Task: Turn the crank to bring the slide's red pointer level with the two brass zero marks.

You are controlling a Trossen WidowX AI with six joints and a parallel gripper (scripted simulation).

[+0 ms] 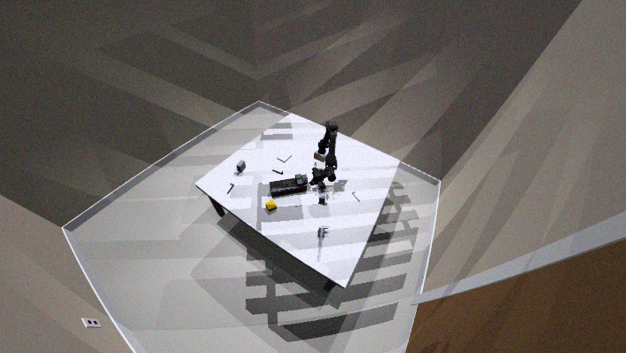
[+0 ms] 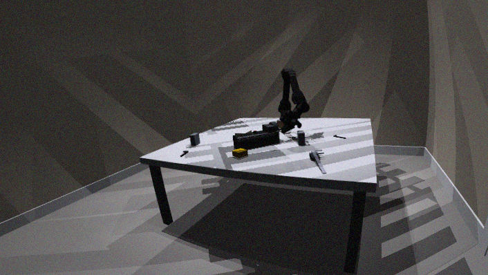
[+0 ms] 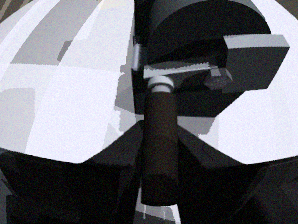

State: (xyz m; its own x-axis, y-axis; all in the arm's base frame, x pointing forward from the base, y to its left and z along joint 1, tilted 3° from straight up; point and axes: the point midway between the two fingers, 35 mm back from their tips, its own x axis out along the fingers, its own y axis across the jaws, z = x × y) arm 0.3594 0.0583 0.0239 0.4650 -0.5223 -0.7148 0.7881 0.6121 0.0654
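Right now the dark crank handle is 10 mm behind my gripper tip, 10 mm to the left of it and 20 mm above it. From my gripper tip the other things lie so: yellow block (260 mm ahead, 190 mm to the right, 40 mm below); red pointer (80 mm ahead, 150 mm to the right, 30 mm above).
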